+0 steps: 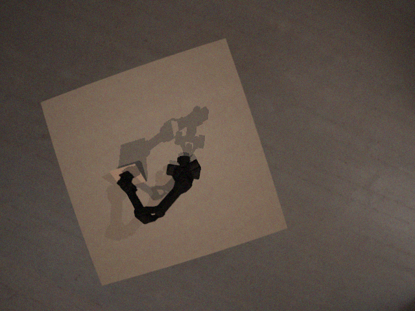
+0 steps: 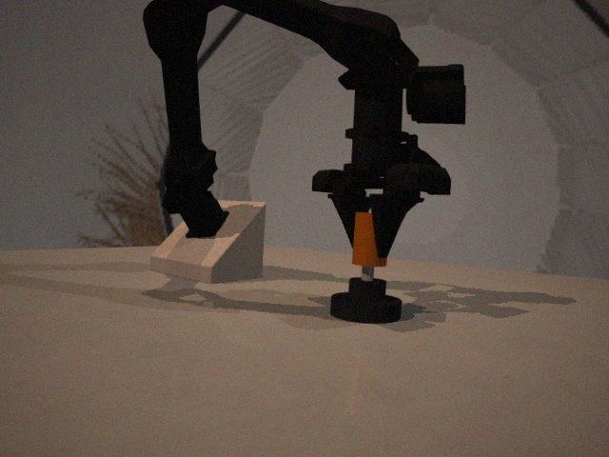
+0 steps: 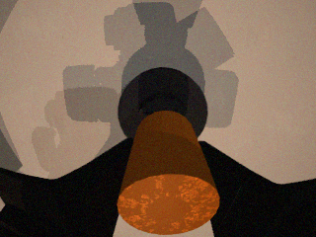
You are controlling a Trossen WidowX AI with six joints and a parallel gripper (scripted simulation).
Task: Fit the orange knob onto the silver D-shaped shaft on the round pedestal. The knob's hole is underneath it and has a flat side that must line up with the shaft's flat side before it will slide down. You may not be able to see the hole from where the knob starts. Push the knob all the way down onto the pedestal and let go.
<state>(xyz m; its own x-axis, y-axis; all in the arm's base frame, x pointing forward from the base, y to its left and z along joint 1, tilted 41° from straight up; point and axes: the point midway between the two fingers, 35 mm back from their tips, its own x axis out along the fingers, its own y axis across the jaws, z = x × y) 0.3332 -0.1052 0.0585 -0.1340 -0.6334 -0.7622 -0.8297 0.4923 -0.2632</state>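
My gripper tip is now 3 cm below the orange knob. From my gripper tip the other things lie so: black round pedestal (4 cm below).
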